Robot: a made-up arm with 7 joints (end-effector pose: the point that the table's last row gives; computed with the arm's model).
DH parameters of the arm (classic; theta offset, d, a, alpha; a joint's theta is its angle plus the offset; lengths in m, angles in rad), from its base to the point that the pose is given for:
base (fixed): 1.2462 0 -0.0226 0
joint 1: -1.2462 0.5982 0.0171 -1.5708
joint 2: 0 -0.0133 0.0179 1.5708
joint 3: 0 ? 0.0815 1.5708
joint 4: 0 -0.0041 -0.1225 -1.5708
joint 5: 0 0.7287 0.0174 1.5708
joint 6: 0 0.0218 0.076 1.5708
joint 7: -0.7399 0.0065 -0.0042 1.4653
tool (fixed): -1.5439 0.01 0 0
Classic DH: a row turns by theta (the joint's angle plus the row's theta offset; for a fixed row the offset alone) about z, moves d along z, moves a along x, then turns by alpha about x.
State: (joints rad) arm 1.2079 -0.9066 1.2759 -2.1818 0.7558 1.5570 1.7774
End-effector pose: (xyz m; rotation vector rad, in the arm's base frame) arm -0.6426 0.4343 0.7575 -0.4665 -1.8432 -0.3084
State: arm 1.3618 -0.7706 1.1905 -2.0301 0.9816 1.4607 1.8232
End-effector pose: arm -0.7339 0.3309 0.8609 -0.5252 -1.6307 0.0797
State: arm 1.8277 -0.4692 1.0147 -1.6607 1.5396 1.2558 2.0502
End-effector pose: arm -0.8188 0.0173 1.1330 -0.6250 -1.3123 1.0944
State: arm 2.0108 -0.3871 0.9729 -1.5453 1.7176 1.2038 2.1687
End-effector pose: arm -0.8012 -0.0992 1.2152 -0.6399 -1.3031 1.4298
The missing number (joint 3, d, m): 0.3417
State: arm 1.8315 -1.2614 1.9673 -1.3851 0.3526 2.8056 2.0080
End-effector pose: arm -0.5421 -0.8731 0.5465 1.3070 -0.3857 0.5284
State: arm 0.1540 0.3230 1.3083 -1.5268 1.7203 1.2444 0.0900
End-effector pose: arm 0.2151 0.8588 1.0013 0.7009 0.4008 0.0362
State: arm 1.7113 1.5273 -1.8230 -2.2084 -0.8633 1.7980 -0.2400
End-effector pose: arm 0.7691 0.0710 0.7939 -2.1684 -0.9928 1.5289
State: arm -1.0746 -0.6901 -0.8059 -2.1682 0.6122 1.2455 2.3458
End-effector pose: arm -0.2704 -0.7301 0.9235 0.7492 -2.3305 1.8183
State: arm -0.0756 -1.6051 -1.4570 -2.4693 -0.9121 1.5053 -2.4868
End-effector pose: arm 0.1654 -0.7359 0.6625 0.9738 -2.1170 0.6004
